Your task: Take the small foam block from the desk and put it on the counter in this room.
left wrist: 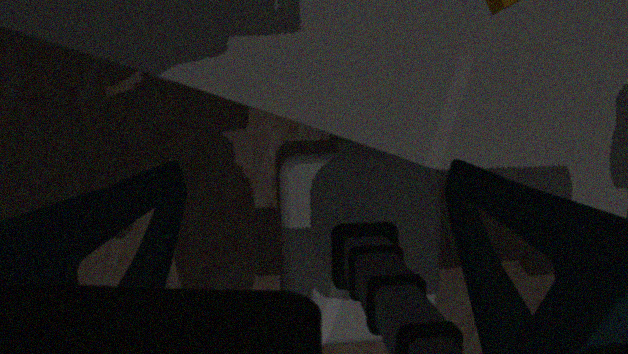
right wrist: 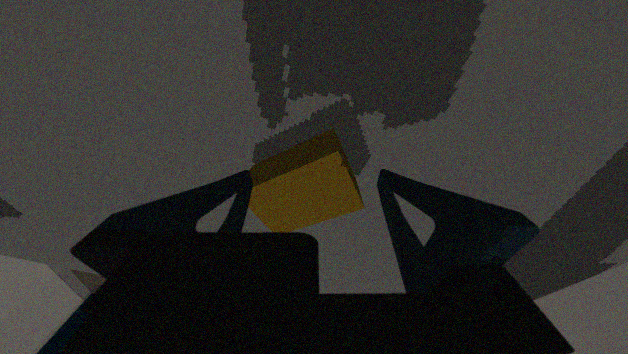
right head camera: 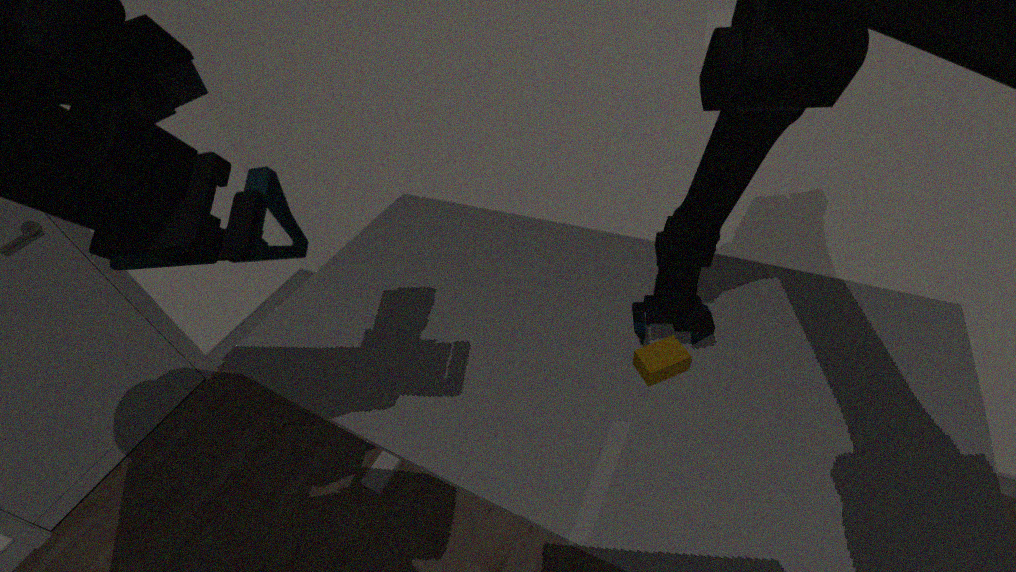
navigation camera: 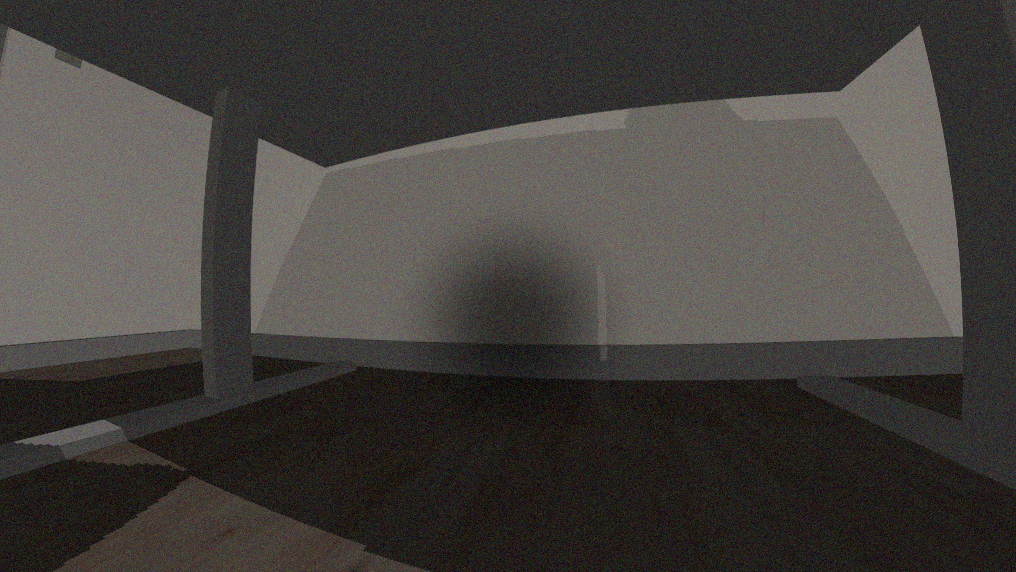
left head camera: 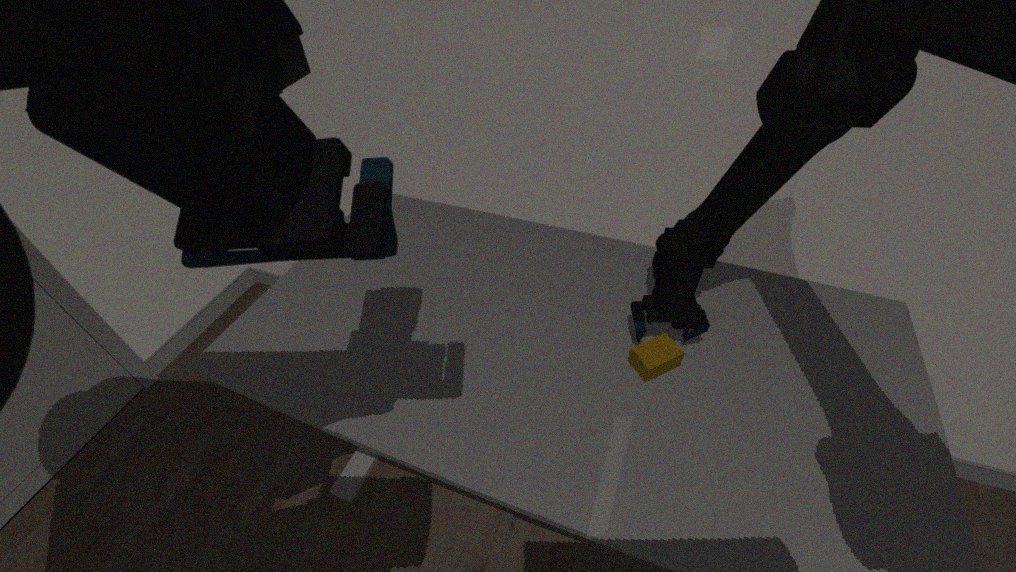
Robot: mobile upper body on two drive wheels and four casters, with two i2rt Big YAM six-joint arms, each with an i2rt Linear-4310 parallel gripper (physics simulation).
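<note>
A small yellow foam block lies on the grey desk; a corner of the block shows at the top of the left wrist view. My right gripper is open, low at the block's far side. In the right wrist view the block appears between the fingertips, closer to the left one, whose tip overlaps its edge; contact cannot be told. My left gripper is open and hangs high, left of the block. Which surface is the counter is not clear.
A pale cabinet-like surface stands at the left, across a strip of wooden floor. A wall rises behind the desk. The navigation camera shows a desk leg and floor-level bars under the desk.
</note>
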